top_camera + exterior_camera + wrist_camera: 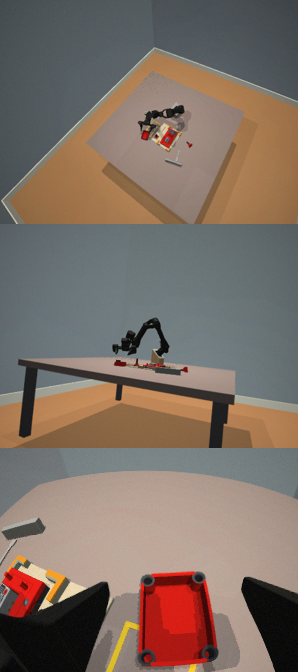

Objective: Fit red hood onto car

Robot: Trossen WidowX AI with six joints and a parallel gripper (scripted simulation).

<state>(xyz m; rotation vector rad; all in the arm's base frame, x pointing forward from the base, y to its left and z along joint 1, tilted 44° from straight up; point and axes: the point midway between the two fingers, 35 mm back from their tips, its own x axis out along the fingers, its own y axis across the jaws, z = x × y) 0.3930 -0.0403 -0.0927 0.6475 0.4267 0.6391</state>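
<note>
Right now the red hood is 70 mm below my gripper tip. The rest, counted from my gripper tip: pale jig plate (190 mm to the left, 130 mm behind, 70 mm below).
</note>
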